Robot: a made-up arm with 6 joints.
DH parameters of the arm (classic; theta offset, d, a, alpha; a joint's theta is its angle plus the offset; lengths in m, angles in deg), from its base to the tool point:
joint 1: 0 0.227 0 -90
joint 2: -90 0 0.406 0
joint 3: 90 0.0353 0 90
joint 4: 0 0.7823 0 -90
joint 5: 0 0 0 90
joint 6: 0 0.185 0 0
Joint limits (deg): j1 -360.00..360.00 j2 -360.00..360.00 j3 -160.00..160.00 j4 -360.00..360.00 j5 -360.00..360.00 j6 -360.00..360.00
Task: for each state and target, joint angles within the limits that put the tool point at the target. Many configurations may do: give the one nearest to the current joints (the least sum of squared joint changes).
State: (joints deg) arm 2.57 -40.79 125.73 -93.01 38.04 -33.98
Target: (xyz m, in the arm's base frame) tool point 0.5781 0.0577 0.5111
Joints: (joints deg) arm 15.55 -55.62 142.25 -90.60 46.71 -33.98
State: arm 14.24 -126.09 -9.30 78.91 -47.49 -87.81
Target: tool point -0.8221 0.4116 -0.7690
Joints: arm -29.04 -132.37 -6.13 78.26 -24.28 -87.81
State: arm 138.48 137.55 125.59 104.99 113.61 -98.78
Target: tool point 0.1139 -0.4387 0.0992
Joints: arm 129.92 140.73 147.17 99.79 119.36 -98.78
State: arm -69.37 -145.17 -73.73 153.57 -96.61 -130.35
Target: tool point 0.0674 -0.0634 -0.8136
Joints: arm -58.19 -144.48 -73.70 176.43 -97.13 -130.35
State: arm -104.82 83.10 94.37 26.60 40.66 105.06
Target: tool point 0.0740 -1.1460 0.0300
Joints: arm -90.68 51.94 60.91 29.73 34.76 105.06
